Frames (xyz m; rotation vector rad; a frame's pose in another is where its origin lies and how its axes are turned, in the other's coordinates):
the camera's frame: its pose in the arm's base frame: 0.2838 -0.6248 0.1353 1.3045 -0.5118 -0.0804
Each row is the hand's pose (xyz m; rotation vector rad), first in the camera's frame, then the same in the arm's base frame.
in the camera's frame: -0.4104 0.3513 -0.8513 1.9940 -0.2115 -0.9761
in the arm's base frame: 0.1845 0.3770 0.1900 -2.7310 -0.1059 0.5044
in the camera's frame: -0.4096 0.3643 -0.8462 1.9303 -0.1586 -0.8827
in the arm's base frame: 0.1802 0.3758 0.2033 -2.8399 -0.0704 0.4270
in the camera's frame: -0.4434 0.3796 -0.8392 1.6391 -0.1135 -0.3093
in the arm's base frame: 0.1439 0.3852 0.2081 2.9938 -0.4267 0.0345
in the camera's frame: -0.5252 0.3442 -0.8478 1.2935 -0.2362 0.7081
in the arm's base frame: 0.0829 0.4108 0.1478 2.2710 -1.3174 0.8212
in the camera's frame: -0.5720 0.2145 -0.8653 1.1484 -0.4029 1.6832
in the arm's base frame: 0.0778 0.4065 0.0090 1.4816 -2.0351 1.5667
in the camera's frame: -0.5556 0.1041 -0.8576 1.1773 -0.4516 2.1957
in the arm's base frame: 0.1142 0.3634 -0.0877 -0.9698 2.1770 -1.9013
